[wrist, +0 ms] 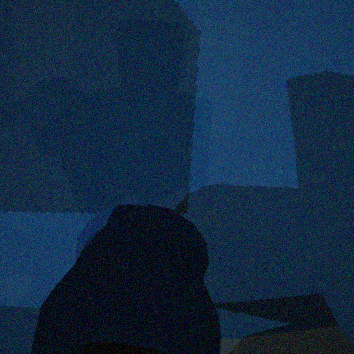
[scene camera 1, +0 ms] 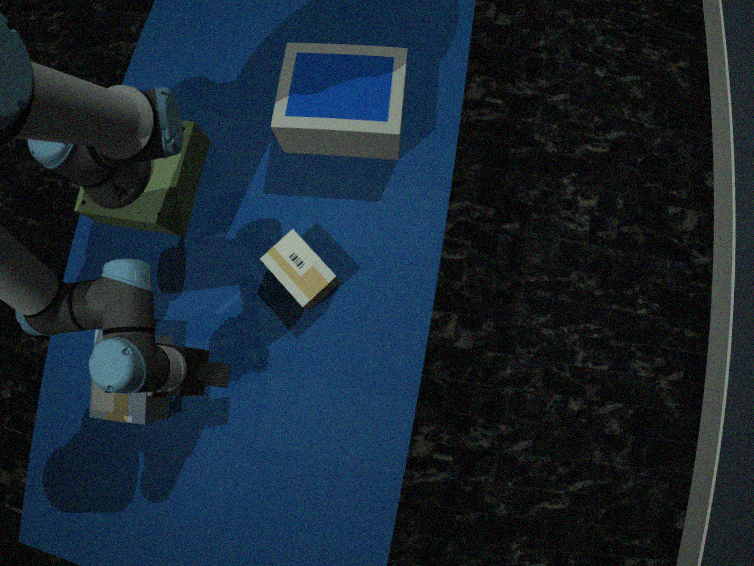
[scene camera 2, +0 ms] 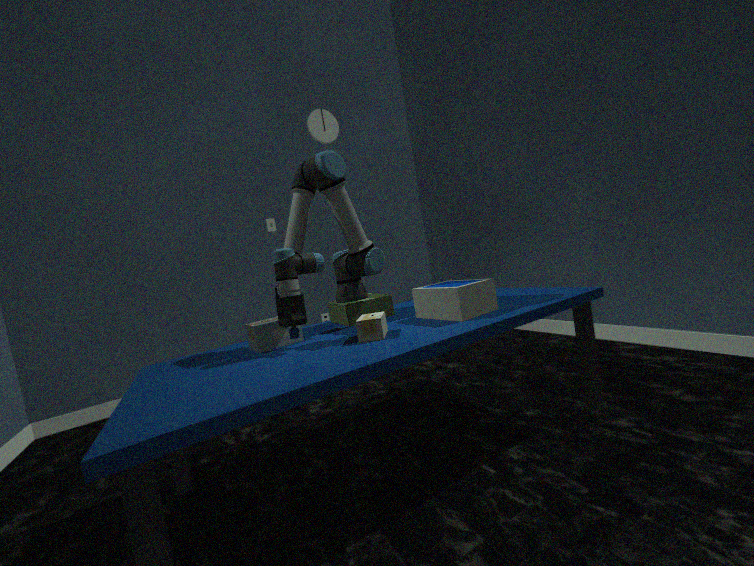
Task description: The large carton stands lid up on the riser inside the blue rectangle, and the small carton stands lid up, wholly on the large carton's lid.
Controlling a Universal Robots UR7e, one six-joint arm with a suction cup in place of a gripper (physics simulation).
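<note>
The large carton stands on the blue table under the wrist, its upper face mostly hidden, so I cannot tell whether its lid is up. Part of a carton shows at the bottom right in the wrist view. My suction cup hangs low in front of the large carton's side, with table showing between them in the wrist view; it seems to hold nothing. The small carton stands apart, a barcode and tan band on its upper face. The beige riser bears the blue rectangle.
The green arm base block stands at the table's far side, behind the small carton in scene camera 2. The blue table has a long front edge. Arm shadows fall around the large carton.
</note>
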